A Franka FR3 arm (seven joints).
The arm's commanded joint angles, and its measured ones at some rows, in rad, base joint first. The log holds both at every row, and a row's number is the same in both.
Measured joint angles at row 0:
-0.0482 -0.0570 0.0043 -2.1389 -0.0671 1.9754 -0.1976
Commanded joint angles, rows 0 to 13:
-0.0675 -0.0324 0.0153 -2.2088 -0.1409 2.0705 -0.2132
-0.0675 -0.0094 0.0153 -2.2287 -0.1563 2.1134 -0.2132
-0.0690 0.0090 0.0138 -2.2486 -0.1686 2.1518 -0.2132
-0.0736 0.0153 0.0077 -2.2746 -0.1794 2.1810 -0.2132
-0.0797 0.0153 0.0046 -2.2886 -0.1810 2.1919 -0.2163
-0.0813 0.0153 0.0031 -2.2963 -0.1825 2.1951 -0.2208
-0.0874 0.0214 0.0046 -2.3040 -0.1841 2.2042 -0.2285
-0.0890 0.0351 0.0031 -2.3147 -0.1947 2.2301 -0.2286
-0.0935 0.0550 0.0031 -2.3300 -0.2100 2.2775 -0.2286
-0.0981 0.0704 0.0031 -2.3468 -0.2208 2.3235 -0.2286
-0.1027 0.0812 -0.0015 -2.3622 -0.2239 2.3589 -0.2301
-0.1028 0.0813 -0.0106 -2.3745 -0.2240 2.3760 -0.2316
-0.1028 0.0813 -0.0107 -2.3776 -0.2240 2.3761 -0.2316
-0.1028 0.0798 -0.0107 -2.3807 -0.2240 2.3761 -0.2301
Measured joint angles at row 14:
-0.0876 0.0855 -0.0128 -2.3473 -0.2051 2.3338 -0.2185
